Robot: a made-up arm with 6 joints. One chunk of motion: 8 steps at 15 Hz.
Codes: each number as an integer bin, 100 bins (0 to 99) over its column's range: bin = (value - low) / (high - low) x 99, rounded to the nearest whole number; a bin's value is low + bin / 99 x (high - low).
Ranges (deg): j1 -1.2..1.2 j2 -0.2..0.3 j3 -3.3..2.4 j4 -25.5..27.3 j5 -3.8..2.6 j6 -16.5..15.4
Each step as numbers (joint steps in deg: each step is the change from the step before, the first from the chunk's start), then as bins.
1 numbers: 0.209 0.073 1.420 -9.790 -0.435 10.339
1 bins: 58 54 82 29 52 83
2 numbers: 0.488 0.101 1.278 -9.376 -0.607 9.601
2 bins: 70 60 80 30 49 81
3 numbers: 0.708 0.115 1.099 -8.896 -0.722 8.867
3 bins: 79 62 76 31 48 79
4 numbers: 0.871 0.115 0.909 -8.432 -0.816 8.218
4 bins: 85 62 73 32 46 77
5 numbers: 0.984 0.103 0.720 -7.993 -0.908 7.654
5 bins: 90 60 70 33 45 75
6 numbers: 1.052 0.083 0.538 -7.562 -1.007 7.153
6 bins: 93 56 67 34 43 73
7 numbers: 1.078 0.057 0.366 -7.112 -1.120 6.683
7 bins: 94 51 64 34 41 72
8 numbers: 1.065 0.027 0.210 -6.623 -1.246 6.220
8 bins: 93 45 61 35 40 71
